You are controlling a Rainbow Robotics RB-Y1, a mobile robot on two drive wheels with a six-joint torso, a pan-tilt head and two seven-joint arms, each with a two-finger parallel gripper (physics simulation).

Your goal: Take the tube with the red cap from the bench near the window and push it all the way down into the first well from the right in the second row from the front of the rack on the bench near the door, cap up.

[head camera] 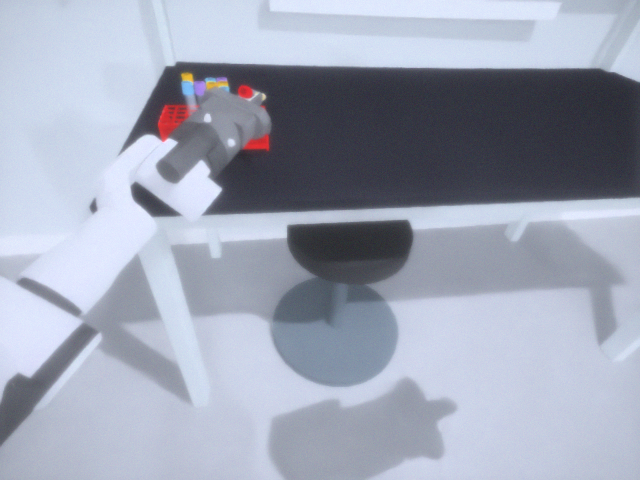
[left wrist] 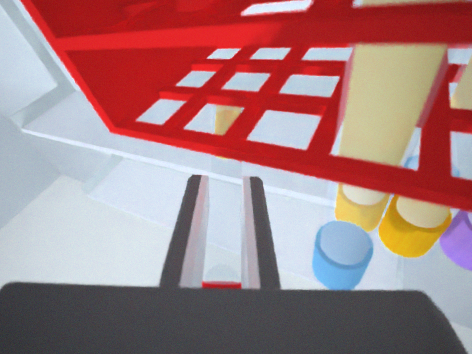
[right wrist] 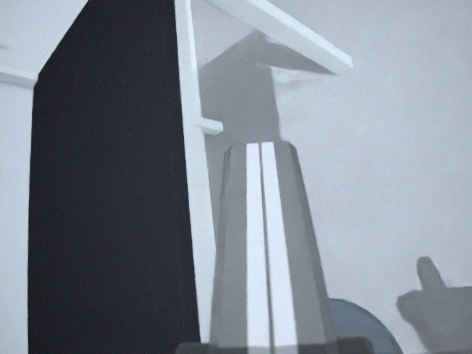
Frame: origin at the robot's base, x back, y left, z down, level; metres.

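Seen in the pictures: left gripper, fingertip midpoint: [head camera: 254,94] [left wrist: 225,190]; right gripper, fingertip midpoint: [right wrist: 261,168].
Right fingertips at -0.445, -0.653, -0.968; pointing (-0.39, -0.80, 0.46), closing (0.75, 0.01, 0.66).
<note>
Pixels of each thing's middle, then the offset from my right fingertips to it, as dx, dy, dz. "*": a spot on its surface instead. Level surfaces: height alone.
- clear tube at the middle of its body: [left wrist: 225,198] [head camera: 254,94] -0.478, +0.682, +0.100
- red cap at a spot on its surface: [left wrist: 221,285] [head camera: 245,97] * -0.443, +0.694, +0.094
- red rack at a spot on its surface: [left wrist: 90,75] * -0.465, +0.663, +0.167
- dark bench at its surface level: dz +0.205
- tube's yellow lower end at a spot on its surface: [left wrist: 227,119] * -0.508, +0.675, +0.122
- yellow cap at a spot on its surface: [left wrist: 414,230] * -0.477, +0.756, +0.105
- white bench leg at a spot on its surface: [head camera: 173,320] * -0.300, +0.874, +0.542
My left gripper [head camera: 259,97] [left wrist: 225,190] is shut on the clear tube [left wrist: 223,235] with the red cap. The red cap [head camera: 245,91] [left wrist: 221,285] shows above the hand in the head view and at the base of the fingers in the left wrist view. The red rack [head camera: 255,144] [left wrist: 90,75] is on the dark bench [head camera: 413,134], partly hidden by the hand. The tube's yellow lower end [left wrist: 227,119] shows through a grid opening of the rack; whether it is inside a well I cannot tell. My right gripper [right wrist: 261,168] is shut and empty, away from the rack.
Several capped tubes stand in the rack, among them ones with a blue cap [left wrist: 342,257], a yellow cap [left wrist: 414,230] and a purple cap [head camera: 199,87] [left wrist: 462,242]. A dark stool [head camera: 351,250] stands at the bench's front edge. A white bench leg [head camera: 173,320] is below the left arm.
</note>
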